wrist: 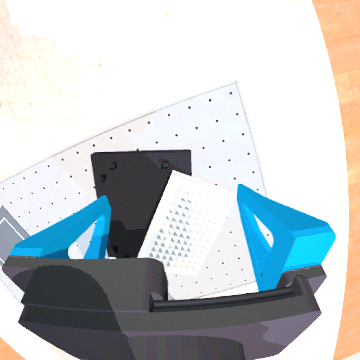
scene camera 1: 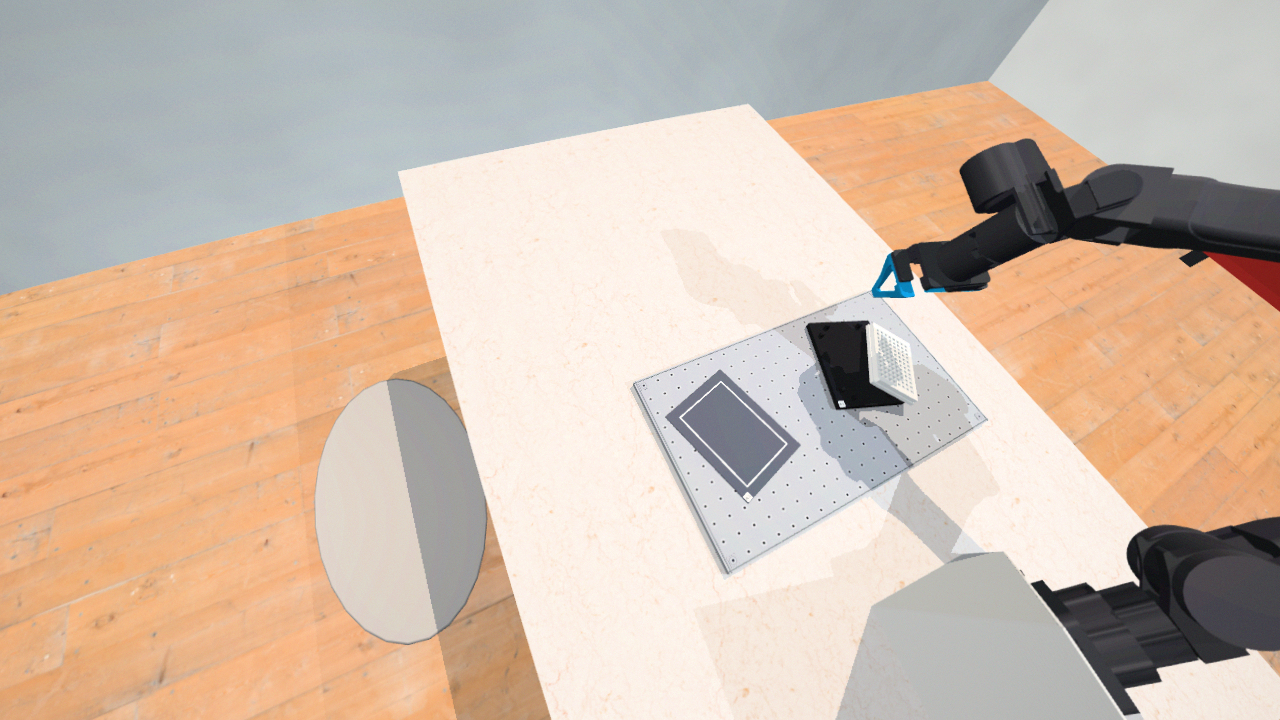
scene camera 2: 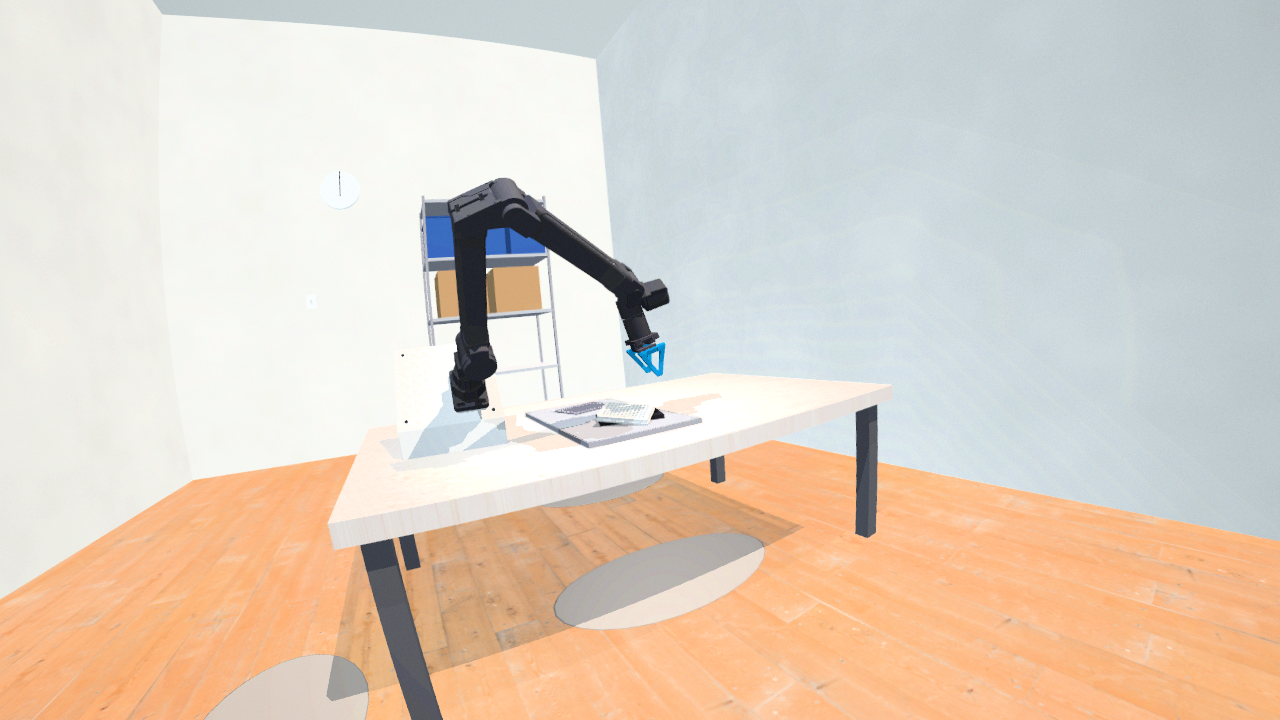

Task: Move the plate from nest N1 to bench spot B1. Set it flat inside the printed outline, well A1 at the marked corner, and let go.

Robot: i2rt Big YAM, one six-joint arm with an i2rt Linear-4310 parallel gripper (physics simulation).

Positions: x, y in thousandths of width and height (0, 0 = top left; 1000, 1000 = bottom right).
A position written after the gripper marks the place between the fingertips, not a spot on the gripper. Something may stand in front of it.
The gripper (scene camera 1: 702, 405) is open, holding nothing. Also in view: a white well plate (scene camera 1: 696, 508). Also in view: a black pad (scene camera 1: 658, 491).
The white well plate also shows in the wrist view (wrist: 532, 588) and in scene camera 2 (scene camera 2: 481, 573). The gripper shows as well in the wrist view (wrist: 476, 546) and in scene camera 2 (scene camera 2: 511, 519). The black pad also shows in the wrist view (wrist: 371, 524).
